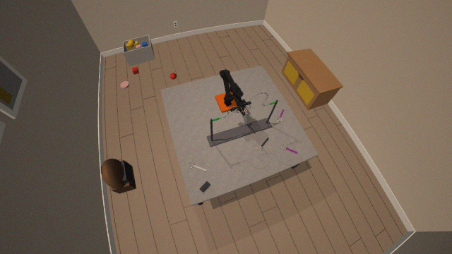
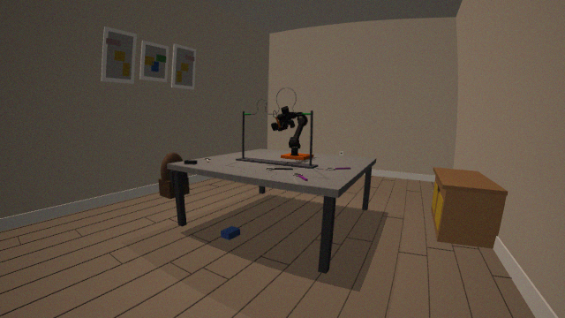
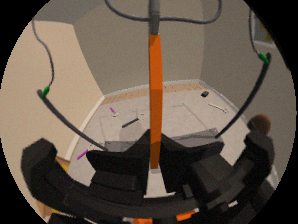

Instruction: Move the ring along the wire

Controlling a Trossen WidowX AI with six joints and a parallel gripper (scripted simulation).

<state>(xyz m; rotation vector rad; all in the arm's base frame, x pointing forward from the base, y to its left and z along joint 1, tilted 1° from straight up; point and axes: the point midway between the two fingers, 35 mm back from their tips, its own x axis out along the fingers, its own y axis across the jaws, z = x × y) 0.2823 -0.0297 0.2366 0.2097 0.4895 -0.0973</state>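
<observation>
My gripper tip is now 1 cm short of the ring with orange handle, 2 cm to the left of it and 9 cm below it. Also, from my gripper tip: dark block 34 cm ahead, 57 cm to the right, 23 cm below.
</observation>
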